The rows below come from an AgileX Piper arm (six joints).
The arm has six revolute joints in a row. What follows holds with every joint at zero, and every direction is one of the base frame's.
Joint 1 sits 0.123 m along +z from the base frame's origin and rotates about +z.
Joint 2 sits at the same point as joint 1 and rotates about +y.
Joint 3 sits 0.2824 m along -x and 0.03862 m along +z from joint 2 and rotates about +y.
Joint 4 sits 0.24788 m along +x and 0.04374 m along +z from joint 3 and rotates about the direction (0.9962, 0, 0.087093).
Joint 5 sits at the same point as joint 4 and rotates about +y.
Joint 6 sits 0.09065 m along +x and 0.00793 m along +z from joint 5 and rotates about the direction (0.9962, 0, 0.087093).
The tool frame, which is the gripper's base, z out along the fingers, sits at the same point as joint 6; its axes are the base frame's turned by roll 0, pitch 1.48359 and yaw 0 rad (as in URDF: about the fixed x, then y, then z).
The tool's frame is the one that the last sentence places.
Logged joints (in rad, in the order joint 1, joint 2, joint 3, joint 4, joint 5, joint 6), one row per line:
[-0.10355, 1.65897, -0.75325, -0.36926, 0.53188, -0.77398]
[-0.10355, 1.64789, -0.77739, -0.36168, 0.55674, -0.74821]
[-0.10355, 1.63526, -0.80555, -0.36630, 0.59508, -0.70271]
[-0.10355, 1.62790, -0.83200, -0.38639, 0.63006, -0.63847]
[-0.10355, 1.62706, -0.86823, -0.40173, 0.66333, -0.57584]
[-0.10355, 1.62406, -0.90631, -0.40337, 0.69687, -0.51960]
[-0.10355, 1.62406, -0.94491, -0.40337, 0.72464, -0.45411]
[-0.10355, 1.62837, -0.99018, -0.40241, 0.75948, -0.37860]
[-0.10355, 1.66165, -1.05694, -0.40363, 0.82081, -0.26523]
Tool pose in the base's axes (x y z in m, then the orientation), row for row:
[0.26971, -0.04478, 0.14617, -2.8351, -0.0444, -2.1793]
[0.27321, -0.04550, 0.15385, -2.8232, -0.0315, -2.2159]
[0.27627, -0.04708, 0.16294, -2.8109, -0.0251, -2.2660]
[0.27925, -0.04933, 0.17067, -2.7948, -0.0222, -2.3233]
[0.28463, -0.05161, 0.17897, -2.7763, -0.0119, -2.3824]
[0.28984, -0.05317, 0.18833, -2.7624, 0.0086, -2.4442]
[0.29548, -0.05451, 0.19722, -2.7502, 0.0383, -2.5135]
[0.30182, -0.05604, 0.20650, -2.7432, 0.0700, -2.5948]
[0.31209, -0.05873, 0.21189, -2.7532, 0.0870, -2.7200]
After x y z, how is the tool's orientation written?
As angles about the fixed x, y, z axes (roll, pitch, yaw), in radians.
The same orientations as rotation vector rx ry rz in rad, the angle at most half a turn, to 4 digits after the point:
[-1.4007, 2.6606, -0.4426]
[-1.3436, 2.6756, -0.4512]
[-1.2724, 2.7036, -0.4675]
[-1.1924, 2.7353, -0.4927]
[-1.1048, 2.7604, -0.5166]
[-1.0083, 2.7806, -0.5291]
[-0.8967, 2.7968, -0.5364]
[-0.7683, 2.8161, -0.5398]
[-0.5882, 2.8689, -0.5365]

